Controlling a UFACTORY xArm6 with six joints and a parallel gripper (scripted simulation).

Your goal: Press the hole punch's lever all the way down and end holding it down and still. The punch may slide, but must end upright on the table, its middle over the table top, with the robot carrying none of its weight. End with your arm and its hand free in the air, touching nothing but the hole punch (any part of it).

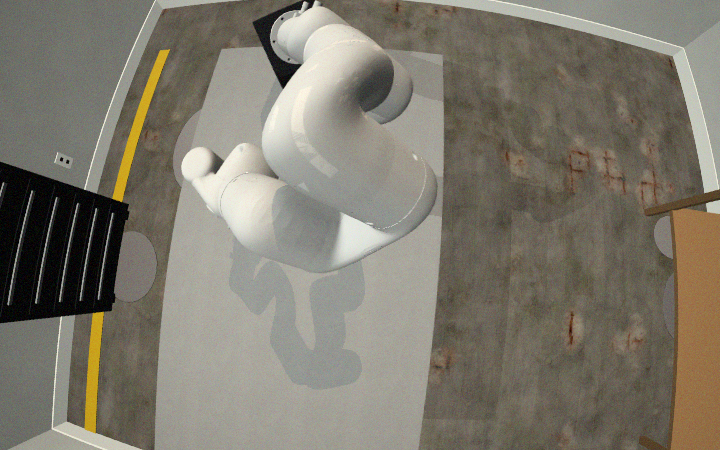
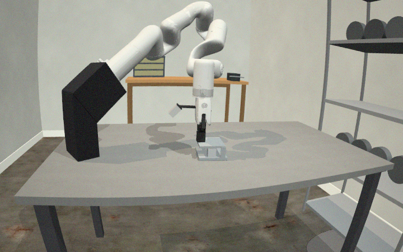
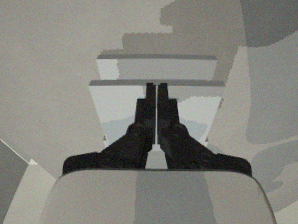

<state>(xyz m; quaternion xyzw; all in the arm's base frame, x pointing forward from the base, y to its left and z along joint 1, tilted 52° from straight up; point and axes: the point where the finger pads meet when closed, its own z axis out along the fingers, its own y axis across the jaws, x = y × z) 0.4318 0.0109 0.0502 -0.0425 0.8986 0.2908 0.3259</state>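
My gripper is now 3 cm short of the hole punch lever, 1 cm to the right of it and 3 cm above it. Round my hand: hole punch 4 cm ahead, 2 cm to the left, 4 cm below.
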